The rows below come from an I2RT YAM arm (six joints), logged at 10 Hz.
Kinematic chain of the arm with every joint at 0, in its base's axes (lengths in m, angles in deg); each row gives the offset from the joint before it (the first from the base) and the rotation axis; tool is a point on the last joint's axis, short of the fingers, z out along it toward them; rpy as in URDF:
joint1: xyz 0 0 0.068 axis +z
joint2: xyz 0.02 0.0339 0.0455 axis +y
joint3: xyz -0.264 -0.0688 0 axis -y
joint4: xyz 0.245 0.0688 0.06 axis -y
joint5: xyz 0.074 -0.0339 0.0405 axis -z
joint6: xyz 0.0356 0 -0.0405 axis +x
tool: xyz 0 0 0 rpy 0 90 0
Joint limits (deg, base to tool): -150..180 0..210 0..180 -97..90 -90..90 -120..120
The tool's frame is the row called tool.
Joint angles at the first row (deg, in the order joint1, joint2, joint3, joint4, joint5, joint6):
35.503, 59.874, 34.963, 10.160, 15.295, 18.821
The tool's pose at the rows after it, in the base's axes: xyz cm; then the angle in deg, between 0 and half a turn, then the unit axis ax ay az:
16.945 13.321 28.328 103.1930 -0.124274 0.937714 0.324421
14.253 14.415 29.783 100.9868 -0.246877 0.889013 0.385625
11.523 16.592 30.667 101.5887 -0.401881 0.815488 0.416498
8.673 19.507 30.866 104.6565 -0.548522 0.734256 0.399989
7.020 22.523 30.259 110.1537 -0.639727 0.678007 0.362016
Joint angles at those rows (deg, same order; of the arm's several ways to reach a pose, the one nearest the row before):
39.808, 51.613, 31.892, 13.955, 9.951, 15.708
46.331, 47.361, 31.694, 14.888, 5.746, 9.623
55.635, 47.073, 33.096, 14.403, 2.353, 0.796
66.405, 50.431, 36.083, 11.333, 2.254, -9.256
73.029, 56.955, 40.070, 7.187, 2.254, -15.545

